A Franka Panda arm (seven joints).
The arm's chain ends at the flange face. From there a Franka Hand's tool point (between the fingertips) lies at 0.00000 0.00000 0.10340 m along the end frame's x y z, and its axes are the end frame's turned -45 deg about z.
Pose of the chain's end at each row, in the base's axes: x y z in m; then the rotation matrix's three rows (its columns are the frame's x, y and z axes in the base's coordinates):
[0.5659 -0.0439 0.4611], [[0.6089 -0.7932 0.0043], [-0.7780 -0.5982 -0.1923], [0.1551 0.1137 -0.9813]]
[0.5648 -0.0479 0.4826], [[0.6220 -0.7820 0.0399], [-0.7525 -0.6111 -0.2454], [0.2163 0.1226 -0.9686]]
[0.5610 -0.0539 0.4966], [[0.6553 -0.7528 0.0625], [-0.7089 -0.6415 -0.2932], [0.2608 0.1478 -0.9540]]
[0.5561 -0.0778 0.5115], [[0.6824 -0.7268 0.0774], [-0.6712 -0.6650 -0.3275], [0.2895 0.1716 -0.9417]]
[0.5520 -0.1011 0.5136], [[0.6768 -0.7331 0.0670], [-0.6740 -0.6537 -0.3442], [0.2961 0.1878 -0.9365]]
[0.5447 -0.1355 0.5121], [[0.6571 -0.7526 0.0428], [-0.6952 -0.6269 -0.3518], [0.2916 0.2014 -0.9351]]
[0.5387 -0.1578 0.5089], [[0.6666 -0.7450 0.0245], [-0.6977 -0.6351 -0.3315], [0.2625 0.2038 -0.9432]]
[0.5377 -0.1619 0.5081], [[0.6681 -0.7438 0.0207], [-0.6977 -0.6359 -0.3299], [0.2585 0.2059 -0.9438]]
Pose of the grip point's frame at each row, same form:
[0.5663 -0.0638 0.3596], [[0.9914 -0.1303 0.0043], [-0.1271 -0.9731 -0.1923], [0.0293 0.1901 -0.9813]]
[0.5689 -0.0733 0.3824], [[0.9928 -0.1131 0.0399], [-0.1000 -0.9642 -0.2454], [0.0663 0.2396 -0.9686]]
[0.5675 -0.0842 0.3980], [[0.9957 -0.0689 0.0625], [-0.0477 -0.9549 -0.2932], [0.0799 0.2889 -0.9540]]
[0.5641 -0.1117 0.4141], [[0.9965 -0.0314 0.0774], [-0.0044 -0.9448 -0.3275], [0.0834 0.3260 -0.9417]]
[0.5589 -0.1367 0.4168], [[0.9969 -0.0398 0.0670], [-0.0144 -0.9388 -0.3442], [0.0766 0.3422 -0.9365]]
[0.5491 -0.1719 0.4154], [[0.9968 -0.0675 0.0428], [-0.0483 -0.9349 -0.3518], [0.0638 0.3486 -0.9351]]
[0.5412 -0.1921 0.4114], [[0.9982 -0.0554 0.0245], [-0.0443 -0.9424 -0.3315], [0.0415 0.3297 -0.9432]]
[0.5398 -0.1960 0.4105], [[0.9984 -0.0535 0.0207], [-0.0437 -0.9430 -0.3299], [0.0372 0.3284 -0.9438]]

